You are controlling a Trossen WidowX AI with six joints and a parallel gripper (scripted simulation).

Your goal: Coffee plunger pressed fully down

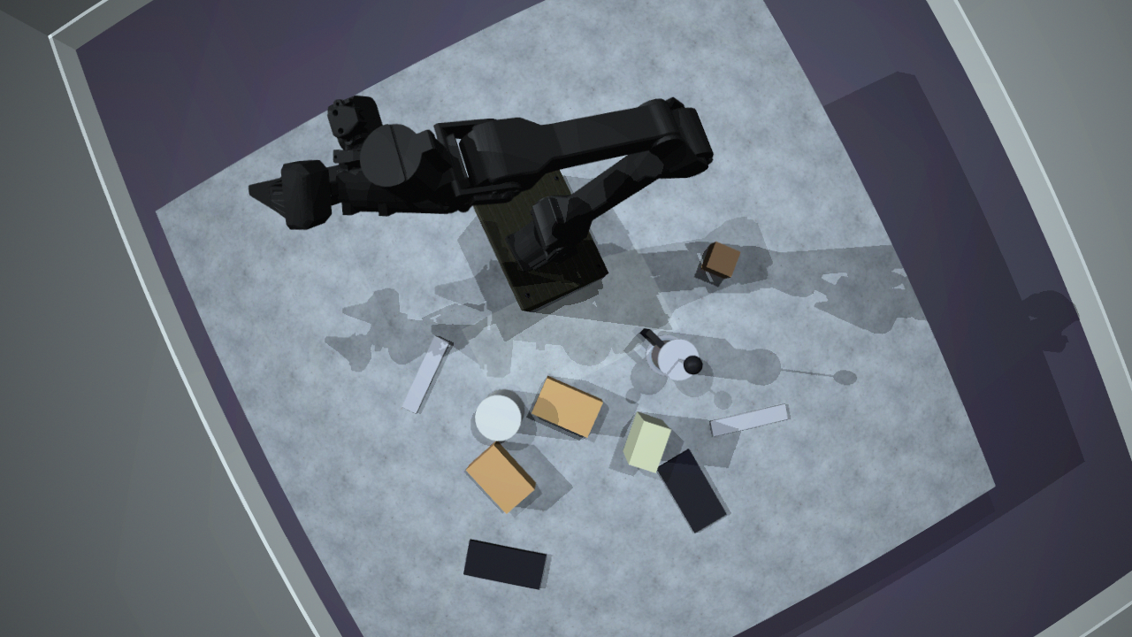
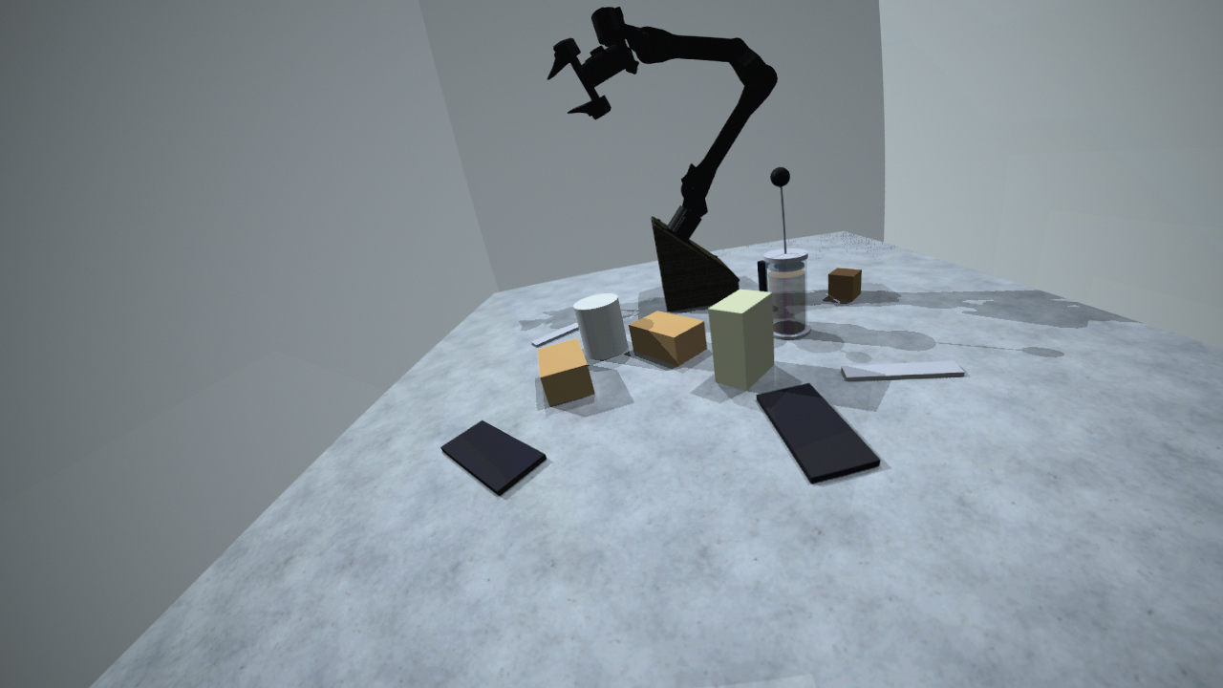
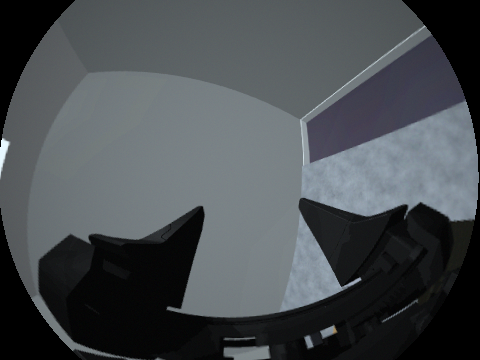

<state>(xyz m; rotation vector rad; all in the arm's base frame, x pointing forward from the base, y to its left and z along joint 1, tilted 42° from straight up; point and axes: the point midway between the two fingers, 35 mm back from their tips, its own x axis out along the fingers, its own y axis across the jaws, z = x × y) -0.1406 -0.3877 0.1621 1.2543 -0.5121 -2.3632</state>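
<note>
The coffee press lies 41 cm ahead of my gripper tip, 40 cm below it and 35 cm to the left of it. Round my gripper tip: white cylinder 48 cm below, 38 cm ahead, 3 cm to the left; tan cube 52 cm to the left, 50 cm below, 31 cm ahead.
</note>
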